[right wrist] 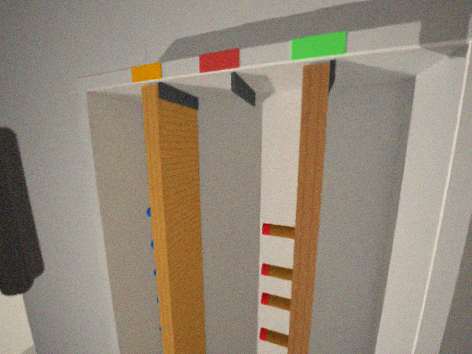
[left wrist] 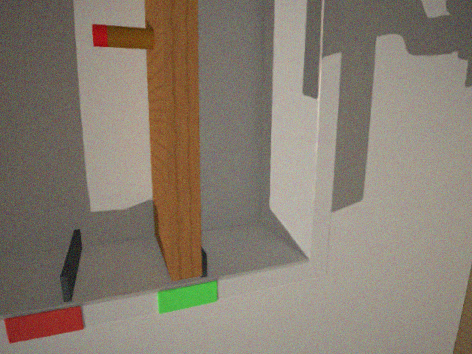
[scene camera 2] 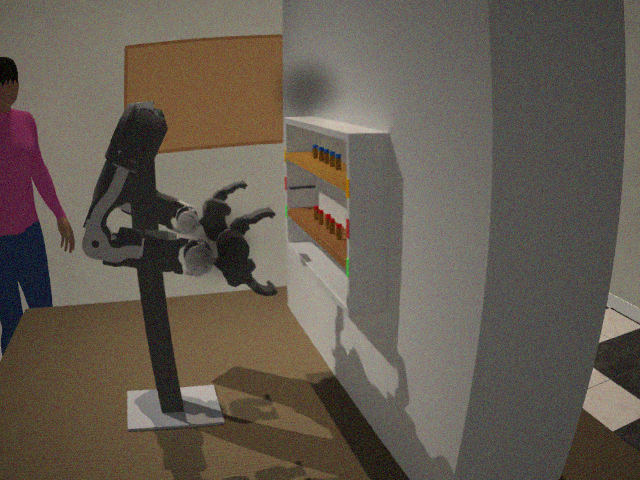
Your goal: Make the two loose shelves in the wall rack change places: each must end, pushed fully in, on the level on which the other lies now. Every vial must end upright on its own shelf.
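The white wall rack (scene camera 2: 339, 200) holds two wooden shelves. The upper shelf (scene camera 2: 320, 169) lies at the orange-marked level and carries several blue-capped vials (scene camera 2: 327, 156), all upright. The lower shelf (scene camera 2: 320, 233) lies at the green-marked level and carries several red-capped vials (scene camera 2: 328, 223), all upright. The red-marked middle level (scene camera 2: 301, 187) is empty. My left gripper (scene camera 2: 228, 205) and right gripper (scene camera 2: 263, 252) are open and empty, a short way in front of the rack. The right wrist view, turned on its side, shows both shelves (right wrist: 175, 218) (right wrist: 310, 197). The left wrist view shows the lower shelf (left wrist: 175, 140) and one red-capped vial (left wrist: 122, 36).
Dark support brackets (right wrist: 243, 88) sit inside the rack at each level. Colour marks on the rack's edge are orange (right wrist: 146, 71), red (right wrist: 219, 60) and green (right wrist: 319, 45). A white ledge (scene camera 2: 320, 276) juts out below the rack. The pedestal (scene camera 2: 158, 333) stands on a base plate on the floor.
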